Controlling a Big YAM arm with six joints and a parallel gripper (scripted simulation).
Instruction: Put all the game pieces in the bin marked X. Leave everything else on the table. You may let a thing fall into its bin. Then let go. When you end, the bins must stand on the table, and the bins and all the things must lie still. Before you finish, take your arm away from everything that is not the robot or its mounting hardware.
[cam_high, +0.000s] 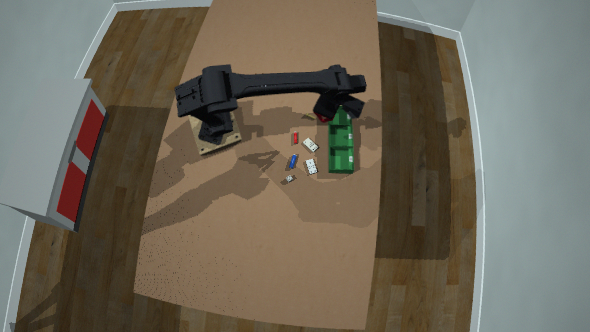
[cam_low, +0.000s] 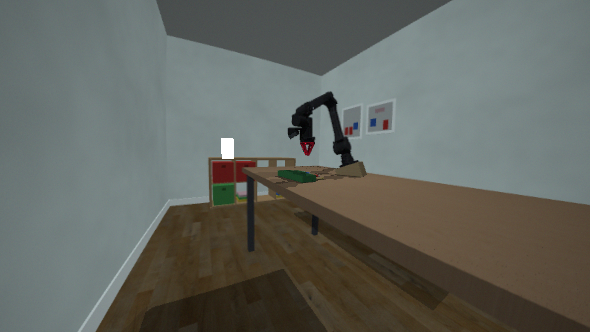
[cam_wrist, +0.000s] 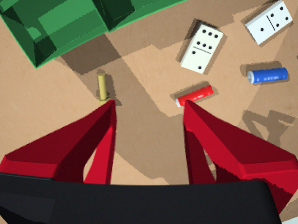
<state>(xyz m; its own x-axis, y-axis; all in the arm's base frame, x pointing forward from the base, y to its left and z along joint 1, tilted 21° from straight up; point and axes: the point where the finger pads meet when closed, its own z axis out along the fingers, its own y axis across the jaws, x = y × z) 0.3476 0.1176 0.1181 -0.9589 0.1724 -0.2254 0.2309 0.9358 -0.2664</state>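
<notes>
Now: the small red piece 130 mm below my hand, 90 mm behind it and 40 mm to the right of it. The rest, counted from my hand: green bin: 120 mm below, 70 mm ahead, 10 mm to the right; then white domino-like piece: 130 mm to the right, 130 mm below, 10 mm behind; then brass part: 130 mm below, 60 mm to the left, 60 mm behind.
</notes>
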